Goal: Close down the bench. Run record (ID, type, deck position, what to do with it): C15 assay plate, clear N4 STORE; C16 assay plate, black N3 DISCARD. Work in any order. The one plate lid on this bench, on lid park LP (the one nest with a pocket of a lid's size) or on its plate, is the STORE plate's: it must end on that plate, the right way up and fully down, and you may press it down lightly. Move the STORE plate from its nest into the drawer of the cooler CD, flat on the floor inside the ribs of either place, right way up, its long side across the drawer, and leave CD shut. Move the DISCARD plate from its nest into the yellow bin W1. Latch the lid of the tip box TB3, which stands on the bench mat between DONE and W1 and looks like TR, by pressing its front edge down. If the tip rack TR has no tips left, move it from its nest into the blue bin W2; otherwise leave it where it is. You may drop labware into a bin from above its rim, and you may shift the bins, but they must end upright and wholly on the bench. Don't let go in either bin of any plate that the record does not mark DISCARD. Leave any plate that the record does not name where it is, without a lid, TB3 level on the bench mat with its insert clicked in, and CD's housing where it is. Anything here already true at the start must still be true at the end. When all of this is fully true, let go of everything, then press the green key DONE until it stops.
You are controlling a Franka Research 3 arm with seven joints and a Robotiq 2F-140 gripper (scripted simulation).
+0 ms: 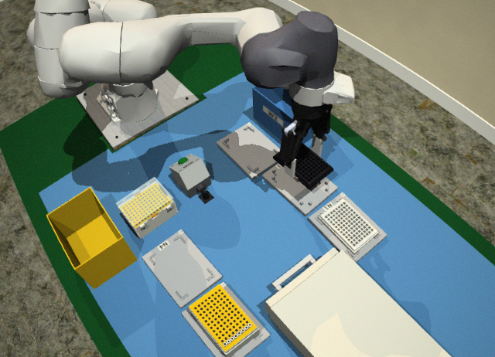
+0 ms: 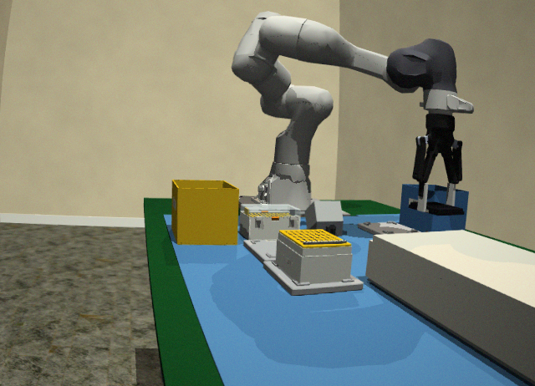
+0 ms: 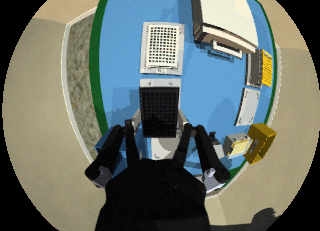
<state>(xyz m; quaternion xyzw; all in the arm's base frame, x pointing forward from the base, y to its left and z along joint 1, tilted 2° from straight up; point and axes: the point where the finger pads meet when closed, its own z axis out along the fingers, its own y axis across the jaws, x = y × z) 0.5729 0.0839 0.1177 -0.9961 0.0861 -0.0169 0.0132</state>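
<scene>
The nest N3 is 100 mm below my hand. Also, from my hand: black plate 20 mm below; then white plate 170 mm ahead, 40 mm to the right, 90 mm below; then lid park 170 mm behind, 100 mm below.
</scene>
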